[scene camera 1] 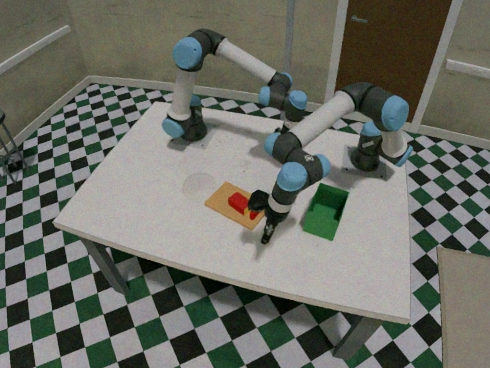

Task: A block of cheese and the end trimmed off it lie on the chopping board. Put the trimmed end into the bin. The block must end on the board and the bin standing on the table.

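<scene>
The red cheese block lies on the orange-brown chopping board. The trimmed end, a small red piece, lies at the block's lower right on the board, with yellow showing between them; the left wrist partly covers this area. The green bin stands upright on the table, right of the board. My left gripper points down over the table, just right of the board's lower corner; its finger opening is unclear. My right gripper is at the back, far from the board, small and partly hidden behind the left arm.
The white table carries both arms, mounted toward its back edge. The left arm reaches forward between the board and the bin. The right arm is bent toward the back middle. A faint round mark shows on the table left of the board.
</scene>
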